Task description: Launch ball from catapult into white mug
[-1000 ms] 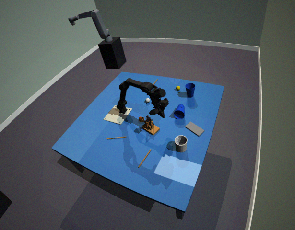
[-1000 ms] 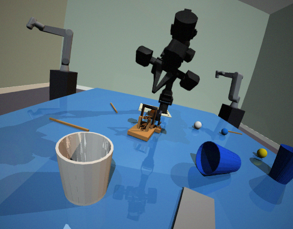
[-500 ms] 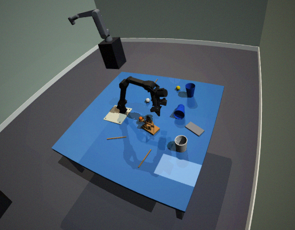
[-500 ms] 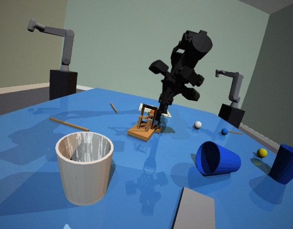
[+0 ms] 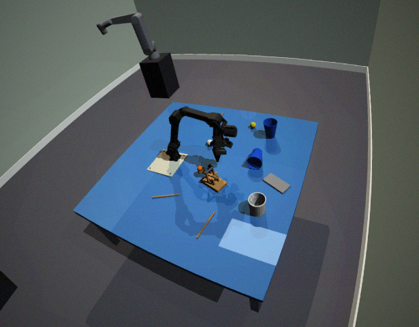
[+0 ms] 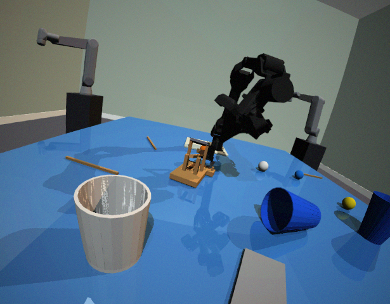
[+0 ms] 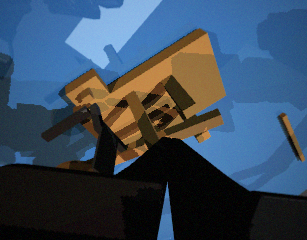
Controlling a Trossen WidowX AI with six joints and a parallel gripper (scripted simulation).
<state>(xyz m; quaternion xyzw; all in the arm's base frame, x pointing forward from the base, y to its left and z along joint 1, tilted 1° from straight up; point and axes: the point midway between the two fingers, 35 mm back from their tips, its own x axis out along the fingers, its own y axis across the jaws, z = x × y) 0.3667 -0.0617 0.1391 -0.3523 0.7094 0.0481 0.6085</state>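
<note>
Right now my gripper tip is 120 mm past the orange ball, 20 mm to the left of it and 60 mm above it. Round my gripper tip: white ball (180 mm behind, 250 mm to the left, 100 mm below); white mug (280 mm ahead, 180 mm to the right, 100 mm below); catapult (50 mm behind, 30 mm to the right, 70 mm below).
</note>
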